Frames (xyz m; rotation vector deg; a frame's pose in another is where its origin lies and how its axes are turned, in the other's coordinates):
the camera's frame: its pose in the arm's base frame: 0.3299 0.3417 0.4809 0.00 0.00 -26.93
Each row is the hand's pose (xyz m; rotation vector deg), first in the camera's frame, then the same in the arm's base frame.
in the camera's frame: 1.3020 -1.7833 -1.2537 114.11 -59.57 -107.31
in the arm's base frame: 0.6831 -1.8379 -0.7728 -100.93 87.84 112.89
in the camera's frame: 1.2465 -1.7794 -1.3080 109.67 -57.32 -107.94
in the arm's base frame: 0.6353 -1.8093 -0.8271 -100.17 87.26 118.38
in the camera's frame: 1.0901 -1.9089 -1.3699 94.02 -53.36 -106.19
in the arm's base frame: 0.4372 -1.8539 -0.8890 86.56 -80.84 -122.95
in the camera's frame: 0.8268 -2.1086 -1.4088 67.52 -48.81 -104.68
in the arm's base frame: 0.1121 -1.9127 -0.9279 59.34 -69.06 -125.78
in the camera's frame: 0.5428 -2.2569 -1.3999 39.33 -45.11 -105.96
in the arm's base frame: -0.2083 -1.9163 -0.9190 30.33 -57.97 -129.94
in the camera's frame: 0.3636 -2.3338 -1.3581 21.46 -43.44 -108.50
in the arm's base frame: -0.4029 -1.9037 -0.8772 11.78 -51.75 -133.50
